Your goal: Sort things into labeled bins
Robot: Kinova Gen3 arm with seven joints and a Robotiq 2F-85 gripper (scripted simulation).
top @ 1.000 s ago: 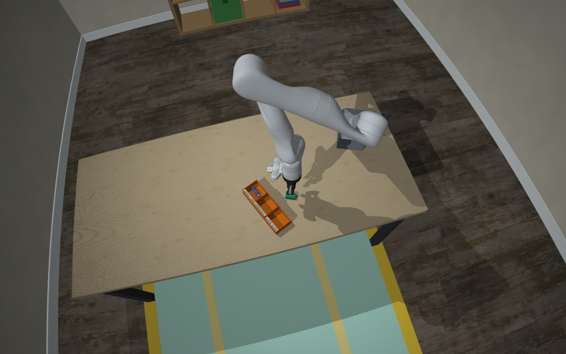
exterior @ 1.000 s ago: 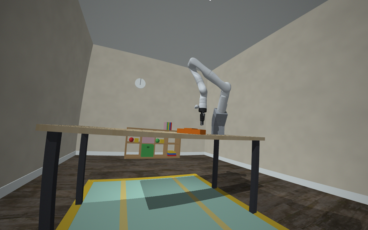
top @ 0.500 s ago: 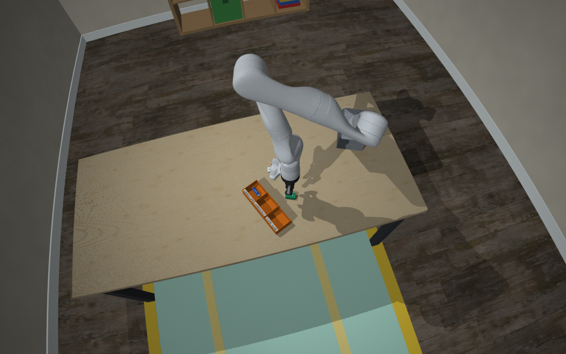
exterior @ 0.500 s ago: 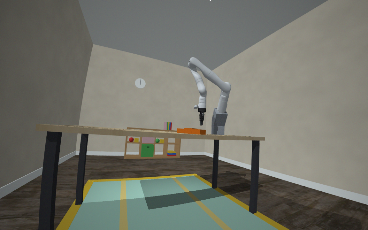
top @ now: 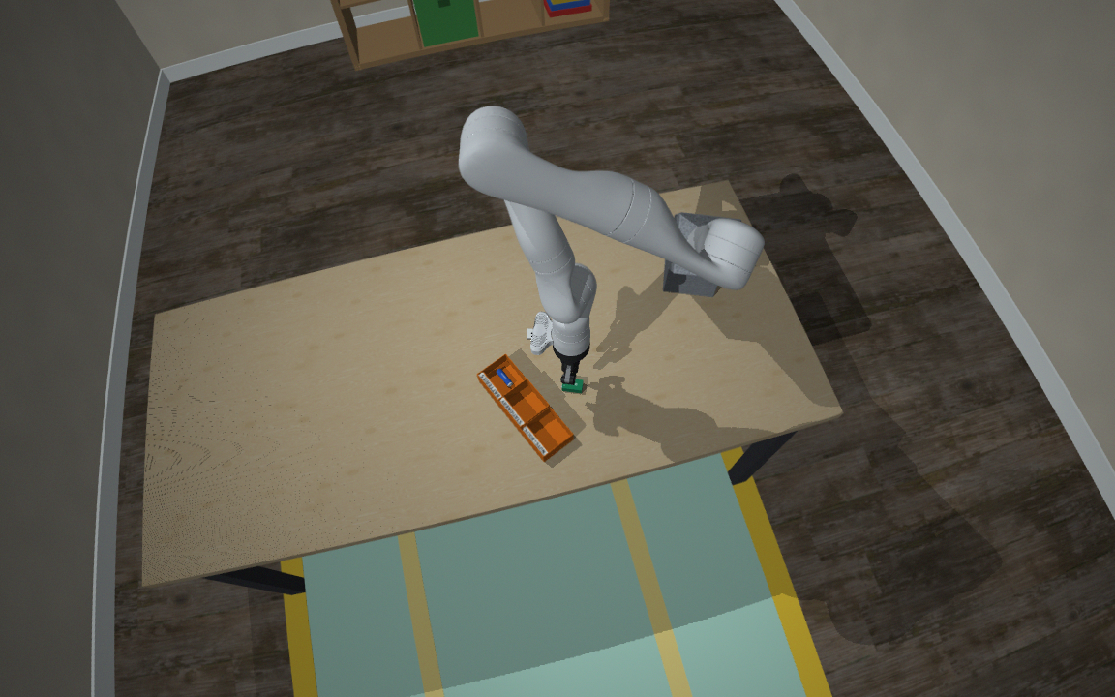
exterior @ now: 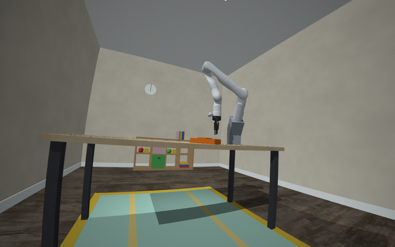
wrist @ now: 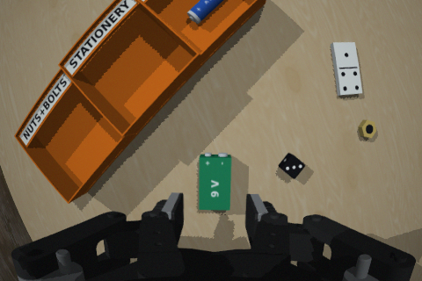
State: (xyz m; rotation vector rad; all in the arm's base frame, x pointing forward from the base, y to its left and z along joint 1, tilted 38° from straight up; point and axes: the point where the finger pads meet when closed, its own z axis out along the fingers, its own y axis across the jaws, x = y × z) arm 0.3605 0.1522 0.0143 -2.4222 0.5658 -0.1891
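Right now my hand is 10 mm short of the green 9V battery and 90 mm above it. The rest, counted from my hand: blue cylinder: 150 mm ahead, 50 mm to the right, 80 mm below; orange bins: 120 mm ahead, 30 mm to the left, 80 mm below; black die: 10 mm behind, 70 mm to the right, 90 mm below.
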